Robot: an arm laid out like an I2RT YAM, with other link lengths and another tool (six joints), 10 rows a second.
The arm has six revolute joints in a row. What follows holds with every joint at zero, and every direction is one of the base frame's.
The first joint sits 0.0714 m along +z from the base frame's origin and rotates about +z.
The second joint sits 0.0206 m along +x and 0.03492 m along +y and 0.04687 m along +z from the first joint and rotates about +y.
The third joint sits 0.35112 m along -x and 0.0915 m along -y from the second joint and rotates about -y.
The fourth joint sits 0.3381 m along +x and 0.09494 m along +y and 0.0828 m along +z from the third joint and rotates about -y.
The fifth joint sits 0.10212 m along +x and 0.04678 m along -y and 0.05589 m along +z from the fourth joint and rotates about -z.
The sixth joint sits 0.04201 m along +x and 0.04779 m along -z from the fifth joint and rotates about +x.
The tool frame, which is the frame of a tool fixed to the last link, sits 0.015 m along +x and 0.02 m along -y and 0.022 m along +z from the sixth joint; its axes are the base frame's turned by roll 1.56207, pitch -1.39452 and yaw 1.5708 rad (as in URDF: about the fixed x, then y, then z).
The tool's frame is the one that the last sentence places.
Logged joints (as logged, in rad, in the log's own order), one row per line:
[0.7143, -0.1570, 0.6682, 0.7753, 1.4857, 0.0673]
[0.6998, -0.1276, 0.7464, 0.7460, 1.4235, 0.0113]
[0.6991, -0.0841, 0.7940, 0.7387, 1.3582, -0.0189]
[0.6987, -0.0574, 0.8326, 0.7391, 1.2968, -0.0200]
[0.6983, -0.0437, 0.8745, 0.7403, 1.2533, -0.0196]
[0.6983, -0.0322, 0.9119, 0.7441, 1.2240, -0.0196]
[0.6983, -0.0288, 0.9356, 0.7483, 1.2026, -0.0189]
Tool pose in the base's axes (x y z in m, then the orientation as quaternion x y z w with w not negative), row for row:
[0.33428, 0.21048, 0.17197, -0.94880, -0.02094, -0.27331, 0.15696]
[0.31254, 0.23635, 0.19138, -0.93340, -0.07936, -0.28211, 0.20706]
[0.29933, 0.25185, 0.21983, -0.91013, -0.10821, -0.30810, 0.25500]
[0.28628, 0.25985, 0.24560, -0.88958, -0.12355, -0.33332, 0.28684]
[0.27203, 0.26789, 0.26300, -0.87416, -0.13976, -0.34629, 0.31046]
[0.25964, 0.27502, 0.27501, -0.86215, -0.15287, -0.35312, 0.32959]
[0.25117, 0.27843, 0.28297, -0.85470, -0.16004, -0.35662, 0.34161]
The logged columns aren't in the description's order. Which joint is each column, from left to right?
Columns, left to right: joint 3, joint 4, joint 1, joint 6, joint 2, joint 5.
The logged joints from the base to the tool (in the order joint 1, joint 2, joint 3, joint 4, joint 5, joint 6), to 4 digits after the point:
[0.6682, 1.4857, 0.7143, -0.1570, 0.0673, 0.7753]
[0.7464, 1.4235, 0.6998, -0.1276, 0.0113, 0.7460]
[0.7940, 1.3582, 0.6991, -0.0841, -0.0189, 0.7387]
[0.8326, 1.2968, 0.6987, -0.0574, -0.0200, 0.7391]
[0.8745, 1.2533, 0.6983, -0.0437, -0.0196, 0.7403]
[0.9119, 1.2240, 0.6983, -0.0322, -0.0196, 0.7441]
[0.9356, 1.2026, 0.6983, -0.0288, -0.0189, 0.7483]

